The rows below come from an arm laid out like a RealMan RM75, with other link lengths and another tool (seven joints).
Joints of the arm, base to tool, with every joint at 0 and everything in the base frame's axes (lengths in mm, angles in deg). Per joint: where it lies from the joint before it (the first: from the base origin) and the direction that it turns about. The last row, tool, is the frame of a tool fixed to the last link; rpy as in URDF.
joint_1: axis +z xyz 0 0 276.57
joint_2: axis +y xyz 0 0 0
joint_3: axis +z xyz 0 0 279.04
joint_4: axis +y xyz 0 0 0
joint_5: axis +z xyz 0 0 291.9
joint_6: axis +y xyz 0 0 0
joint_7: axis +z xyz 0 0 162.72
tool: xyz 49 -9 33 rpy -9.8 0 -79.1
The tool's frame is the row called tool.
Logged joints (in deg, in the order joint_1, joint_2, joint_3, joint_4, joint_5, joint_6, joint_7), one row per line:
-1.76, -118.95, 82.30, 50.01, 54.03, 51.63, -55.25
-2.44, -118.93, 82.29, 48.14, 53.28, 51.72, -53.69
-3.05, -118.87, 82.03, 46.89, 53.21, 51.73, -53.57
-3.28, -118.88, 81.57, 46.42, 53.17, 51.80, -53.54
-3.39, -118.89, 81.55, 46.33, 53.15, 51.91, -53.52
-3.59, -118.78, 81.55, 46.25, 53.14, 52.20, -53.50
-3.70, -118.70, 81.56, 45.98, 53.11, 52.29, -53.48
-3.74, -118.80, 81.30, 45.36, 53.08, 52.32, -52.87
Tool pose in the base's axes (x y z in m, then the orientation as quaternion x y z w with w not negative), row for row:
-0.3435, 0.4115, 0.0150, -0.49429, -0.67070, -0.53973, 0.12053
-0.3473, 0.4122, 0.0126, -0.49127, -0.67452, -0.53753, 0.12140
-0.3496, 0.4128, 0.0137, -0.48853, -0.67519, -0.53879, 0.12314
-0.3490, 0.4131, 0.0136, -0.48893, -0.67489, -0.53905, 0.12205
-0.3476, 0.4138, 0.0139, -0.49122, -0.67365, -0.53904, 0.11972
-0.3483, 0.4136, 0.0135, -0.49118, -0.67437, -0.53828, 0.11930
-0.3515, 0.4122, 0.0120, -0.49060, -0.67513, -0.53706, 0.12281
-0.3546, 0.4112, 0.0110, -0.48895, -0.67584, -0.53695, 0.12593
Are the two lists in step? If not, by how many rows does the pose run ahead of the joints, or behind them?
The pose runs 1 row ahead of the joints: the pose in row i belongs to the joints in row i + 1.
